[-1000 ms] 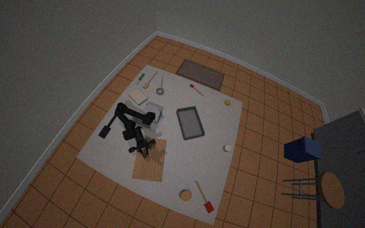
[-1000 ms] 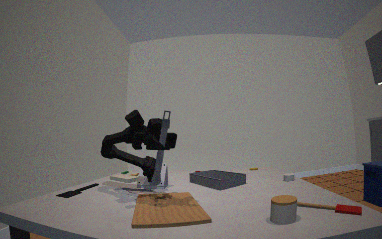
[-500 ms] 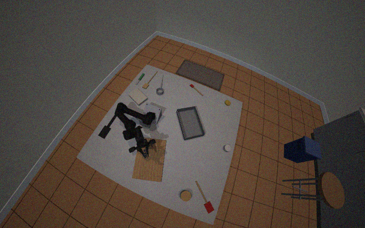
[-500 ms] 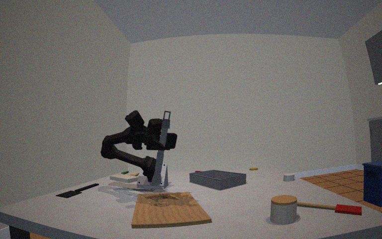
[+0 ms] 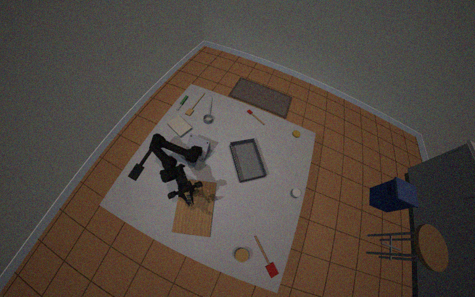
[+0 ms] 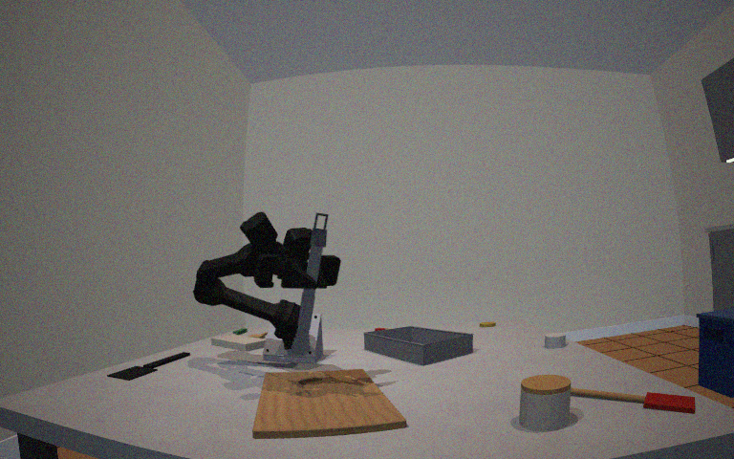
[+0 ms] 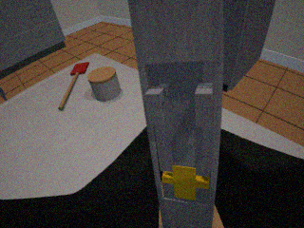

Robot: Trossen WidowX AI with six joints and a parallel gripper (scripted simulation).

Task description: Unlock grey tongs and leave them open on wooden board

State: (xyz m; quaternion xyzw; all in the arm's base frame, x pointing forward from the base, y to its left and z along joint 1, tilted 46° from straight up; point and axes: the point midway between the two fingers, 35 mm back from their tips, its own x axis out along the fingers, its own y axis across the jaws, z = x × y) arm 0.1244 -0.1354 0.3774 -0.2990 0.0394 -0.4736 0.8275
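Now: the wooden board 220 mm below my gripper tip, 20 mm to the left of it and 10 mm behind it. The rest, counted from my gripper tip: roasting tin: 450 mm to the left, 240 mm ahead, 200 mm below; black spatula: 500 mm behind, 230 mm below, 190 mm to the left; yellow lock: 30 mm to the left, 20 mm behind, 10 mm above.
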